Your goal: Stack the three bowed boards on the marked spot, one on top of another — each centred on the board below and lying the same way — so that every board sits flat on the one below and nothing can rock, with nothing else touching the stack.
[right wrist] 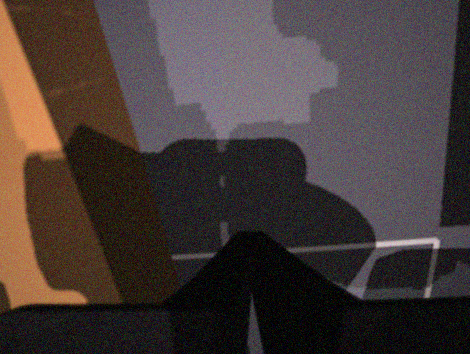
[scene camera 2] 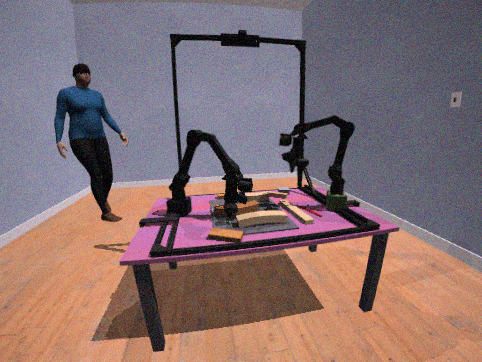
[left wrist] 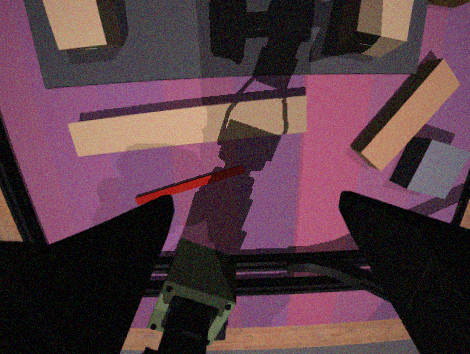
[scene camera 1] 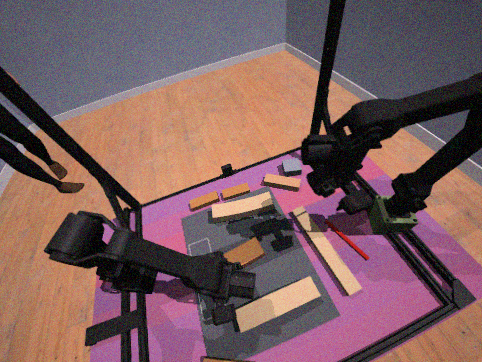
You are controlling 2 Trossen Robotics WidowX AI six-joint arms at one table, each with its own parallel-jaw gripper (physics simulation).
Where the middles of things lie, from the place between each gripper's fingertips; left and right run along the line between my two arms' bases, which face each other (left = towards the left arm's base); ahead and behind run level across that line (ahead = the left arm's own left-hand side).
Now: right hand 35 cm to the right of the long pale plank (scene camera 1: 349, 284) and 6 cm past it. Also, from my right hand: grey cube (left wrist: 427, 166) 41 cm behind, 37 cm to the left, 1 cm above; then red stick (left wrist: 237, 170) 44 cm to the left, 6 cm behind.
My left hand is 180 mm above the long pale plank, 80 mm short of it and 10 mm to the left of it. Also, from my left hand: grey cube 270 mm behind, 180 mm below; red stick 190 mm below, 70 mm to the left, 70 mm ahead.
